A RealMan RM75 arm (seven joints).
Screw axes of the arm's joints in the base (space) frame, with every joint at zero. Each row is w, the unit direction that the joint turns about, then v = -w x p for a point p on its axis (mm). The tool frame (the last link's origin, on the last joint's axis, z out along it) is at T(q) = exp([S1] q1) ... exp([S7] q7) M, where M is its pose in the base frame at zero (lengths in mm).
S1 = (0, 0, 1, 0.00, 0.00, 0.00)
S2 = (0, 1, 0, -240.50, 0.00, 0.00)
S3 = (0, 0, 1, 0.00, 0.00, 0.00)
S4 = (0, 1, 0, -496.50, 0.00, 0.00)
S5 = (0, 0, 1, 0.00, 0.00, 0.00)
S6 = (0, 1, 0, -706.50, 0.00, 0.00)
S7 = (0, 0, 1, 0.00, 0.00, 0.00)
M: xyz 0.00 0.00 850.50 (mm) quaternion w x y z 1 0 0 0
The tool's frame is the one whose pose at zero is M.
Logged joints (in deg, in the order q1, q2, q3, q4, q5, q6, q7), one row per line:
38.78 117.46 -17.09 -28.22 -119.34 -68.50 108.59
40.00 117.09 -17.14 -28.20 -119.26 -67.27 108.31
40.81 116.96 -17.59 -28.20 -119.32 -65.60 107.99
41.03 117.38 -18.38 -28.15 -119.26 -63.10 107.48
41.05 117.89 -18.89 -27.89 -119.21 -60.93 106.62
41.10 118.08 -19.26 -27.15 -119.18 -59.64 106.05
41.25 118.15 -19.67 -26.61 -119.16 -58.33 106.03
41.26 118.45 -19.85 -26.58 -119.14 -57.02 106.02
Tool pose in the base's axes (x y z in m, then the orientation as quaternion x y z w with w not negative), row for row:
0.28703 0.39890 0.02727 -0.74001 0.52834 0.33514 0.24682
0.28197 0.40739 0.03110 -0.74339 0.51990 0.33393 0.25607
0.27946 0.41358 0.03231 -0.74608 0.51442 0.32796 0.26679
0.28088 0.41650 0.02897 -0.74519 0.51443 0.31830 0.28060
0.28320 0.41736 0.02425 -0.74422 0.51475 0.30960 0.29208
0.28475 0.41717 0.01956 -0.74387 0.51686 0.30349 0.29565
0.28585 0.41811 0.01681 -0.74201 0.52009 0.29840 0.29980
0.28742 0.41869 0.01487 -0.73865 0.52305 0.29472 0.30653
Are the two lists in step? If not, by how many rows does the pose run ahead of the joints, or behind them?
They are in step.
